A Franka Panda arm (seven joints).
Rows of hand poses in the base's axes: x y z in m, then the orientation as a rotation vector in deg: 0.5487 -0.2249 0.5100 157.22 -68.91 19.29; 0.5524 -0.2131 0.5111 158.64 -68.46 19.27; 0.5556 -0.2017 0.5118 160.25 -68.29 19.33; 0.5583 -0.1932 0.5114 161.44 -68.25 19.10; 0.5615 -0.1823 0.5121 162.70 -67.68 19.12; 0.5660 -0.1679 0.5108 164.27 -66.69 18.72; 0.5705 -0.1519 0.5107 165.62 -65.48 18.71; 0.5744 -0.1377 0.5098 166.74 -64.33 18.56; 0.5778 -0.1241 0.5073 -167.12 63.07 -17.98; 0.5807 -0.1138 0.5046 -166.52 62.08 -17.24; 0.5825 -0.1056 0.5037 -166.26 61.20 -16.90; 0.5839 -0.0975 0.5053 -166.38 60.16 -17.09; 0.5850 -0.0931 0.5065 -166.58 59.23 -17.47; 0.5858 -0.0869 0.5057 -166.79 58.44 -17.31; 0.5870 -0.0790 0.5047 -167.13 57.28 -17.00; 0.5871 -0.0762 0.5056 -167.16 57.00 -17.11; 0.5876 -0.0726 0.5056 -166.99 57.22 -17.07; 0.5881 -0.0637 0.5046 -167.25 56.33 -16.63
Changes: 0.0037 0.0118 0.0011 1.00 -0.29 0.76; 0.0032 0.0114 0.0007 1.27 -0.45 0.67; 0.0027 0.0085 -0.0004 1.02 -0.17 0.43; 0.0032 0.0109 0.0007 0.82 -0.27 0.75; 0.0045 0.0144 -0.0013 0.98 -0.03 1.07; 0.0045 0.0160 -0.0001 0.66 -0.19 1.12; 0.0039 0.0142 -0.0009 0.52 -0.05 1.00; 0.0034 0.0136 -0.0025 0.79 0.09 0.91; 0.0029 0.0103 -0.0027 1.01 0.06 0.56; 0.0018 0.0082 -0.0009 0.56 -0.02 0.53; 0.0014 0.0081 0.0016 0.10 -0.20 0.67; 0.0011 0.0044 0.0012 -0.06 -0.26 0.61; 0.0008 0.0062 -0.0008 0.06 0.07 0.53; 0.0012 0.0079 -0.0010 0.07 0.16 0.79; 0.0001 0.0028 0.0009 0.01 -0.09 0.18; 0.0005 0.0036 0.0000 0.11 -0.01 -0.16; 0.0005 0.0089 -0.0010 0.11 0.24 0.61
